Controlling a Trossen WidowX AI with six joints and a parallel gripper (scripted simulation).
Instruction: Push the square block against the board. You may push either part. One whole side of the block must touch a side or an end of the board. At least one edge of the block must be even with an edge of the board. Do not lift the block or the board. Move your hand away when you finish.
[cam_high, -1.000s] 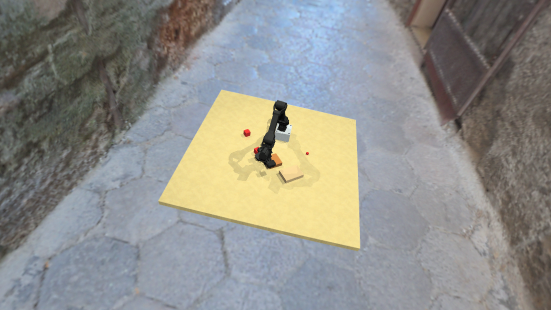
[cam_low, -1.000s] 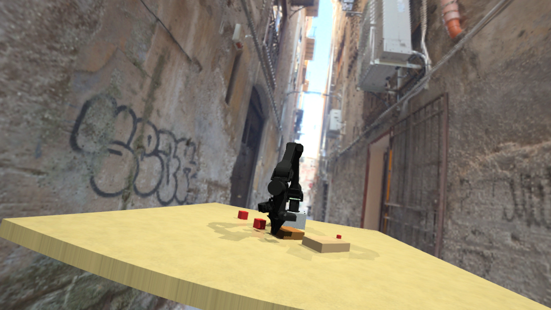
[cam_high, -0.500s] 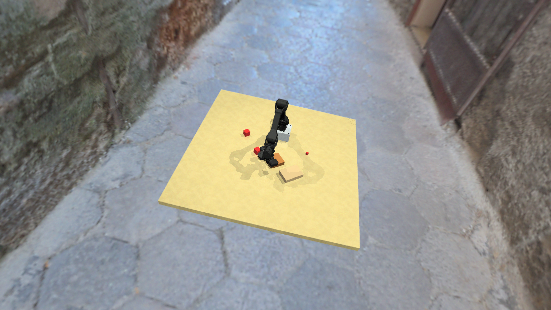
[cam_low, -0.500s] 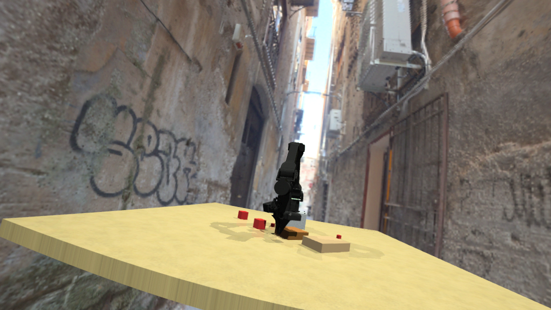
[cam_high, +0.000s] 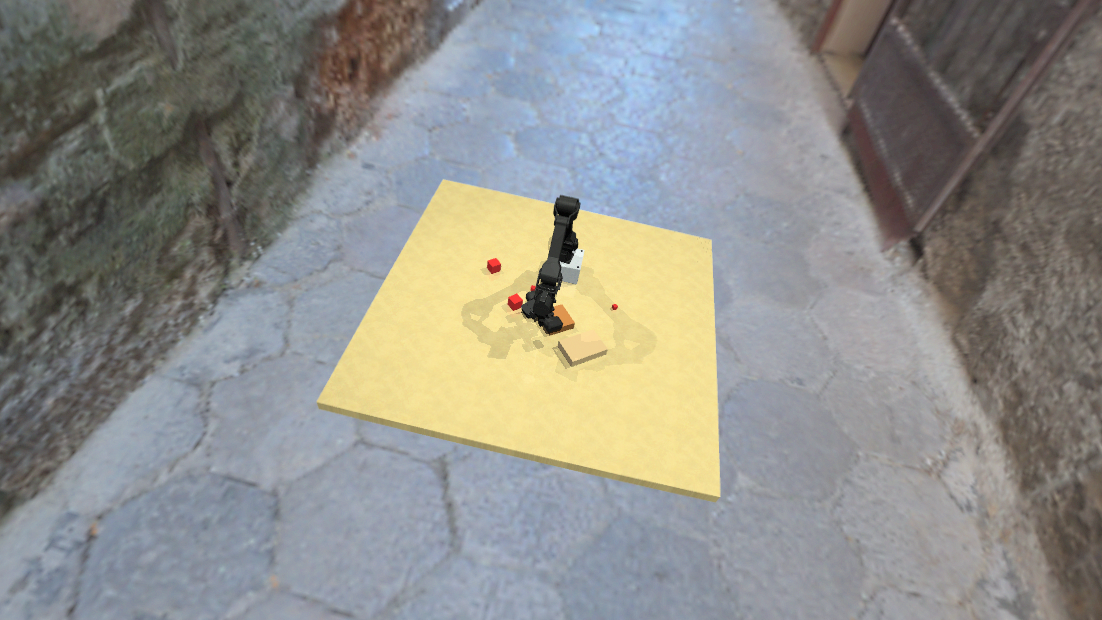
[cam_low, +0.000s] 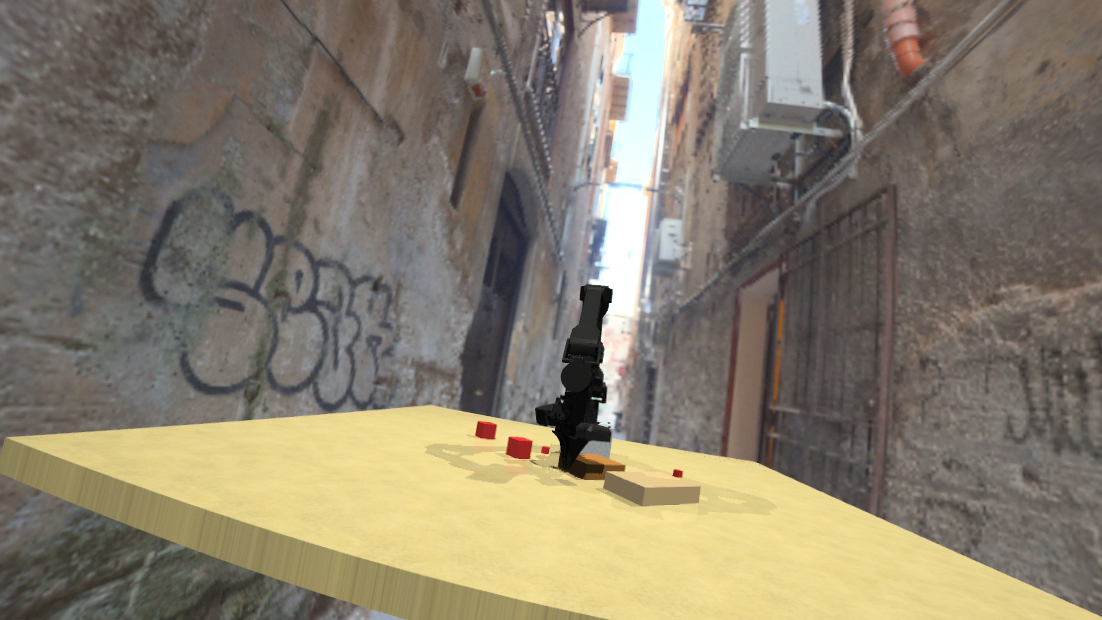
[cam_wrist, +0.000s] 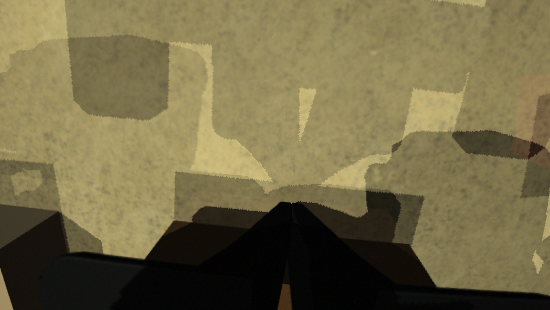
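My gripper tip is 50 mm past the square block, 40 mm to the right of it and 10 mm below it. The rest, counted from my gripper tip: pale tan board 40 mm ahead, 180 mm to the left, 10 mm above.
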